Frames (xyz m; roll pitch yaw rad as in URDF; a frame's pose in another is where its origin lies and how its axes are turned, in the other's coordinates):
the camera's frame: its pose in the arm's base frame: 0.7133 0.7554 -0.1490 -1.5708 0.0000 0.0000
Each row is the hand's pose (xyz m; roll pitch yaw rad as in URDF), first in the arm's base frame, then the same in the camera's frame.
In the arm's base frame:
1: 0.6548 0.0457 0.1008 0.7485 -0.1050 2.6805
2: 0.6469 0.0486 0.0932 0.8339 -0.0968 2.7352
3: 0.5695 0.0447 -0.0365 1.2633 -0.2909 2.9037
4: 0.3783 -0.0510 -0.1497 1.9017 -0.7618 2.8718
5: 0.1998 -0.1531 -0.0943 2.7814 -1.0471 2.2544
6: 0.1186 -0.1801 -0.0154 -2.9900 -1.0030 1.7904
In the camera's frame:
1: -0.0585 -0.2498 -0.7097 -0.8743 -0.4584 -3.0245
2: -0.0664 -0.2422 -0.7068 -0.7785 -0.4044 -3.0363
3: -0.1438 -0.1125 -0.7107 -0.3769 -0.2277 -2.8427
4: -0.3350 0.0007 -0.8064 0.1423 -0.1941 -2.3614
5: -0.5135 -0.0547 -0.9085 0.3947 -0.3981 -1.9205
6: -0.5947 -0.1336 -0.9355 0.4104 -0.5525 -1.7089

